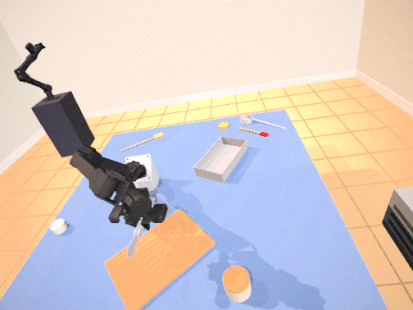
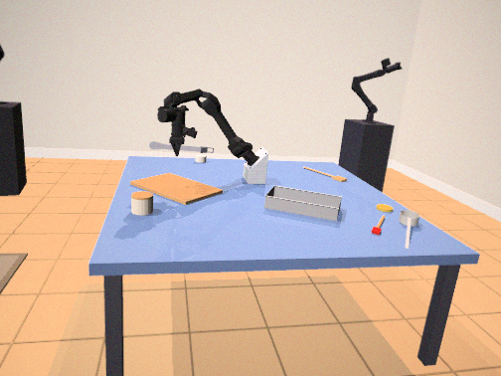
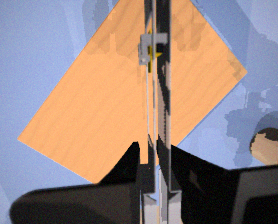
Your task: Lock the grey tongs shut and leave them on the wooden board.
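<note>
Now: gripper tip 15 cm above the wooden board. Also, from my gripper tip: wood-lidded canister (27 cm ahead, 17 cm to the right, 12 cm below); roasting tin (32 cm ahead, 49 cm to the left, 13 cm below); white puck (50 cm behind, 23 cm to the left, 14 cm below).
</note>
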